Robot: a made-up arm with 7 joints.
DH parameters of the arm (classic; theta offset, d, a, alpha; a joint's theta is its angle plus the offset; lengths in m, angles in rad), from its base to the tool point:
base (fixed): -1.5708 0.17 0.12 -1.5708
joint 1: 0 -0.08 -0.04 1.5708
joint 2: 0 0.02 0.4 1.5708
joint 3: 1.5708 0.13 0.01 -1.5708
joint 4: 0 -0.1 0.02 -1.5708
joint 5: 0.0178 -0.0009 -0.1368 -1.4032
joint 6: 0 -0.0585 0.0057 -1.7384
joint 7: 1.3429 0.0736 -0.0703 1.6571
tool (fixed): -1.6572 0.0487 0 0
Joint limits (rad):
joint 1: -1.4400..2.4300
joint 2: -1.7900..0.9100
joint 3: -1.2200..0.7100
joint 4: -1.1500..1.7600
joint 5: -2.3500..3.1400
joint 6: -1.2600..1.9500
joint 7: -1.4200..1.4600
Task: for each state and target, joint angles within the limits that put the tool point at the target. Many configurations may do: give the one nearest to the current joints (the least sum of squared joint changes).
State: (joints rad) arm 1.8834 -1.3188 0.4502 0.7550 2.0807 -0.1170 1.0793
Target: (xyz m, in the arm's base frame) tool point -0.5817 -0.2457 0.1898
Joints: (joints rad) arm 1.7444 -1.3561 0.0943 0.8061 2.1005 -0.3701 0.9610
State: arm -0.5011 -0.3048 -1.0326 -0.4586 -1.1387 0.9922 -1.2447
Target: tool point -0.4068 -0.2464 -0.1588
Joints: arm 0.2485 -0.6939 -1.2200 -0.3172 -1.0118 0.8876 -1.2938
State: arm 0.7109 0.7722 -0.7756 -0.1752 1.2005 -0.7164 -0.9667
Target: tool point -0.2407 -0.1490 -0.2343
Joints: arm 1.3897 0.1272 -0.4847 0.1023 0.7062 -0.8353 -0.8700
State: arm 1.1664 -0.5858 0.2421 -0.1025 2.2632 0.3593 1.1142
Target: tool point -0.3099 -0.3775 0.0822
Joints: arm 0.9787 -0.1934 0.7100 0.5150 2.1595 0.8291 1.0295
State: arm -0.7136 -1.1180 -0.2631 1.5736 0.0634 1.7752 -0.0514
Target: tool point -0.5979 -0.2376 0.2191
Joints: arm -0.6578 -0.6320 -0.3239 1.3466 0.2495 1.8865 -0.1689
